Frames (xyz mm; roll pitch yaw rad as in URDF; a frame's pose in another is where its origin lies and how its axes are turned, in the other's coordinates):
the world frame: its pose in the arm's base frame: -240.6 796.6 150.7 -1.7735 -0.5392 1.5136
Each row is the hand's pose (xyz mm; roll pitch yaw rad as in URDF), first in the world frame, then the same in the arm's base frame.
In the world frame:
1: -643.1 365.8 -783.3 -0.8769 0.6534 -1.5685
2: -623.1 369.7 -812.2 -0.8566 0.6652 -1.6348
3: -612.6 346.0 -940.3 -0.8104 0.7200 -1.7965
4: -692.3 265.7 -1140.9 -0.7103 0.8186 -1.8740
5: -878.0 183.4 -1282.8 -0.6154 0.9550 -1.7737
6: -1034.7 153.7 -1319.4 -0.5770 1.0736 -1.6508
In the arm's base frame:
1: 573.3 300.4 -351.7 0.0619 -0.8841 -0.8705
2: 603.2 314.9 -339.7 0.1459 -0.8342 -0.9009
3: 722.8 291.8 -292.2 0.3081 -0.6990 -0.9190
4: 895.5 152.2 -231.0 0.4129 -0.6059 -0.8379
5: 1005.4 -69.8 -232.7 0.3277 -0.5905 -0.6569
6: 1026.4 -224.5 -281.8 0.1759 -0.5608 -0.4998

